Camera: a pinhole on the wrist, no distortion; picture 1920 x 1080 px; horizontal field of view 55.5 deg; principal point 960.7 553.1 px. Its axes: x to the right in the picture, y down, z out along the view. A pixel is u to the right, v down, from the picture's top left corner.
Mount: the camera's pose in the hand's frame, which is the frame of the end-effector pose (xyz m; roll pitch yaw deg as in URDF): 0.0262 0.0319 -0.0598 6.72 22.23 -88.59
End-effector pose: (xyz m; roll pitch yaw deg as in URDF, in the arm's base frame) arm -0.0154 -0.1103 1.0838 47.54 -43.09 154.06
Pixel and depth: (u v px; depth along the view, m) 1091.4 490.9 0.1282
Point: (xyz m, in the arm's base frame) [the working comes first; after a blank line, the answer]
In the camera's frame: 0.0092 -0.0044 0.1282

0.0151 -0.0620 1.1026
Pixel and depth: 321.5 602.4 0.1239
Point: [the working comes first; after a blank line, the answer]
In the camera's frame: -0.0434 0.0033 0.1239

0.0309 -0.0935 1.1426
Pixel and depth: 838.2 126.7 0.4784
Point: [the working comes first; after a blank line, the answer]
In the camera's frame: -0.0321 -0.1118 0.4784

0.3364 0.1184 1.1143
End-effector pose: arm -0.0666 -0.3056 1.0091 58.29 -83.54 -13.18
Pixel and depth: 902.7 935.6 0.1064
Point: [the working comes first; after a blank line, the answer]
In the camera's frame: -0.0034 0.0223 0.1064

-0.0879 -0.3401 1.0476
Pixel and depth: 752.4 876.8 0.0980
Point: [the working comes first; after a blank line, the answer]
In the camera's frame: -0.0112 0.0174 0.0980

-0.0920 -0.3289 1.0442
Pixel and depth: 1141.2 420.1 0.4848
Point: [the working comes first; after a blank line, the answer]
In the camera's frame: 0.0480 -0.0353 0.4848

-0.1915 -0.6997 0.9523
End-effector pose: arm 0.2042 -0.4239 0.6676 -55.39 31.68 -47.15
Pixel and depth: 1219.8 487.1 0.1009
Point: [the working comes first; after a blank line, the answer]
In the camera's frame: 0.0143 -0.0036 0.1009

0.2307 -0.4358 0.6880
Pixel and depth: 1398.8 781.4 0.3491
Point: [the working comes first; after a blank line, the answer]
In the camera's frame: 0.0838 0.0437 0.3491

0.3907 -0.4908 0.8881
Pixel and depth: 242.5 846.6 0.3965
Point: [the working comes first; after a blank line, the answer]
In the camera's frame: -0.1561 0.0638 0.3965

0.5312 -0.3069 0.8065
